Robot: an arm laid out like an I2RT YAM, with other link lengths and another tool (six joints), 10 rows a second.
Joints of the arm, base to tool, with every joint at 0 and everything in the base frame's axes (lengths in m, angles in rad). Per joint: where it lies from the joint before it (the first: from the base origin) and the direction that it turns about. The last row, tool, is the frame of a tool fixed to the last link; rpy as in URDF.
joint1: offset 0 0 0.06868 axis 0 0 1
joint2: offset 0.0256 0.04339 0.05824 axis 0 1 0
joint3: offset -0.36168 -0.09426 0 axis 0 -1 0
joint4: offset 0.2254 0.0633 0.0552 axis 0 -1 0
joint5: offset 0.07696 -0.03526 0.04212 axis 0 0 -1
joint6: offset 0.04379 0 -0.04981 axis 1 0 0
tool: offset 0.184 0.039 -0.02 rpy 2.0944 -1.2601 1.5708
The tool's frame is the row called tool.
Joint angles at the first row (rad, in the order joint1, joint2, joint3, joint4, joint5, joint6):
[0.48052, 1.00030, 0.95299, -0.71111, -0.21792, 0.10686]
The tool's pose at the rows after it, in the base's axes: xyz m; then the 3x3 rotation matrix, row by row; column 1 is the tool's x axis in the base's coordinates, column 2 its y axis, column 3 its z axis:
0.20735 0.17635 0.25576; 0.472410 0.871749 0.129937; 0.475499 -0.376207 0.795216; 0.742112 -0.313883 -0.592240
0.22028 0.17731 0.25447; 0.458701 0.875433 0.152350; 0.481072 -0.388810 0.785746; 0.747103 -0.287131 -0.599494
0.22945 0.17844 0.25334; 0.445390 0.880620 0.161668; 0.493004 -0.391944 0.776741; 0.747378 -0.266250 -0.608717
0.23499 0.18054 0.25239; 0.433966 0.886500 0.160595; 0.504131 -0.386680 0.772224; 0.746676 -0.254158 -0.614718
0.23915 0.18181 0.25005; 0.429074 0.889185 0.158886; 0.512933 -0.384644 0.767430; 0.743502 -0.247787 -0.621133
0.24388 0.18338 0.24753; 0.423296 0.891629 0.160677; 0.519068 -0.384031 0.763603; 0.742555 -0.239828 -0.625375
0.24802 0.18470 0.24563; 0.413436 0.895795 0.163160; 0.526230 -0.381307 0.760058; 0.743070 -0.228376 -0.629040
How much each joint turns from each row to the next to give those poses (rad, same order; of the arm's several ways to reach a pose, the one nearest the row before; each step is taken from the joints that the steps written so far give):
[-0.00078, 0.02610, -0.00882, 0.04231, 0.02580, -0.00529]
[0.00041, 0.02216, -0.00611, 0.04200, 0.02335, -0.01053]
[-0.00021, 0.02096, 0.00059, 0.02567, 0.01325, -0.01704]
[0.00022, 0.01718, 0.00166, 0.01699, 0.00226, -0.01556]
[-0.00006, 0.01457, -0.00150, 0.01321, 0.00270, -0.01046]
[0.00157, 0.01345, -0.00571, 0.02028, 0.00515, -0.00728]
[0.00150, 0.01009, -0.00618, 0.02033, 0.00464, -0.01031]

